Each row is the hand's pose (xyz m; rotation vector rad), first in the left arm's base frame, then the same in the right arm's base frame.
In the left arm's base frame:
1: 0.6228 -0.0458 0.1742 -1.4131 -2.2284 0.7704
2: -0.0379 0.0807 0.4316 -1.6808 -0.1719 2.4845
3: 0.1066 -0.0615 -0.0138 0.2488 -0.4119 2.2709
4: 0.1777 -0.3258 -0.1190 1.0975 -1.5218 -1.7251
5: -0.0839 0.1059 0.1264 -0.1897 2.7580 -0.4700
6: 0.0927 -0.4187 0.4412 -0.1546 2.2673 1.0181
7: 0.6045 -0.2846 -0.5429 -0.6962 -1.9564 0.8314
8: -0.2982 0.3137 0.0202 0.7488 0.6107 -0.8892
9: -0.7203 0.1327 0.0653 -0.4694 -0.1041 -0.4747
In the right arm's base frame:
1: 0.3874 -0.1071 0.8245 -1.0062 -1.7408 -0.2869
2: -0.1825 -0.1722 1.2601 -0.9232 -0.8970 1.8098
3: -0.1126 0.1162 0.8710 0.8568 -1.3528 1.5700
4: -0.1375 0.0631 0.5837 1.0889 -0.6437 -2.8237
5: -0.2308 0.1071 1.1354 0.4189 2.8521 0.9293
6: -0.2241 -0.4499 0.8268 0.6980 1.6106 1.9126
7: 0.2601 0.3868 0.2664 -0.2393 -1.7267 -0.2749
8: -0.3687 0.3317 1.3112 1.6870 1.1853 -0.9044
9: -0.8246 0.2601 1.3184 0.4631 0.4020 -0.6837

